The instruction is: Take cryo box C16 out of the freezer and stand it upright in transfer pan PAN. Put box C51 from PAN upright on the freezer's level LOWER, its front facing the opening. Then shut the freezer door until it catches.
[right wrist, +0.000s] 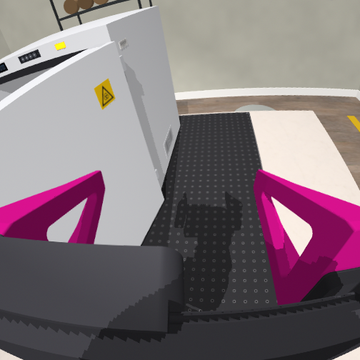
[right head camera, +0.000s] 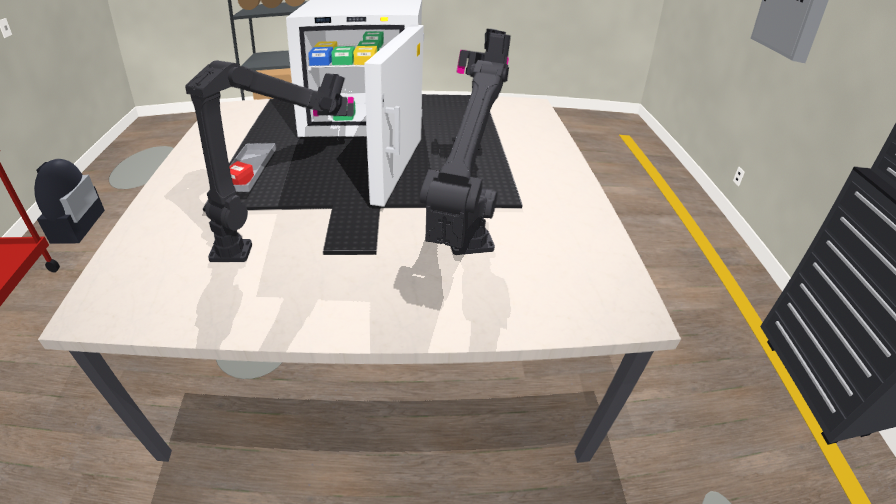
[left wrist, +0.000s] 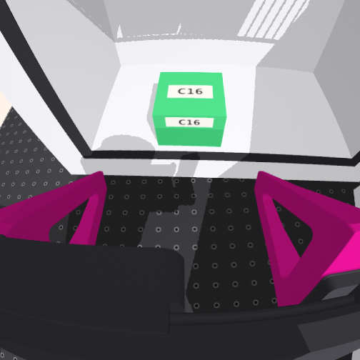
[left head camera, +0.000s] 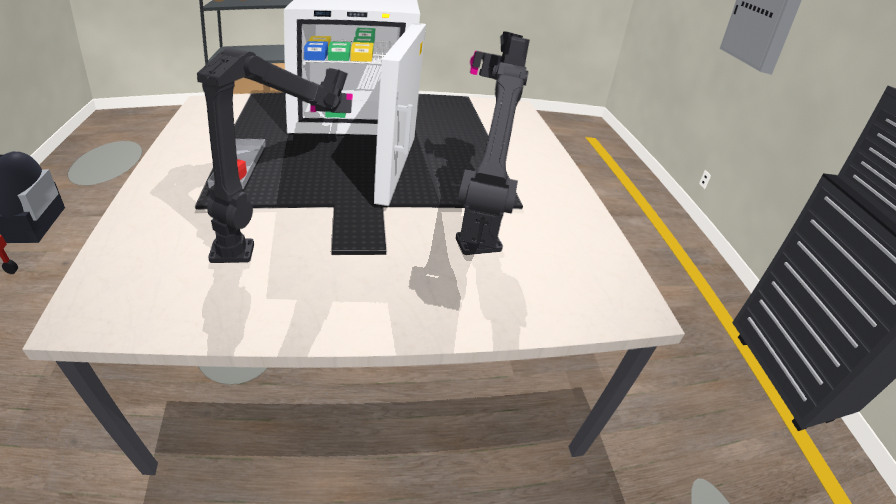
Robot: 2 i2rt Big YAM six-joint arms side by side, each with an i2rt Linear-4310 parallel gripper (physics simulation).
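Note:
The green box C16 (left wrist: 190,107) (right head camera: 343,112) stands upright on the freezer's lower level, its labelled front toward the opening. My left gripper (left wrist: 180,179) (right head camera: 333,107) is open and empty, just outside the opening in front of C16. In the left head camera it covers most of the box. A red box (right head camera: 241,172) (left head camera: 241,169) sits in the grey transfer pan (right head camera: 261,154) (left head camera: 255,147) at the left; its label is too small to read. The freezer (left head camera: 351,8) stands with its door (left head camera: 389,125) (right head camera: 391,125) (right wrist: 75,150) wide open. My right gripper (right wrist: 178,178) is open and empty, raised right of the door.
Blue (left head camera: 315,51), green (left head camera: 338,51) and yellow (left head camera: 361,51) boxes stand on the freezer's upper shelf with more behind. A black perforated mat (left head camera: 300,181) lies under the freezer and pan. The open door stands between the two arms. A dark shelf unit (left head camera: 203,31) is behind.

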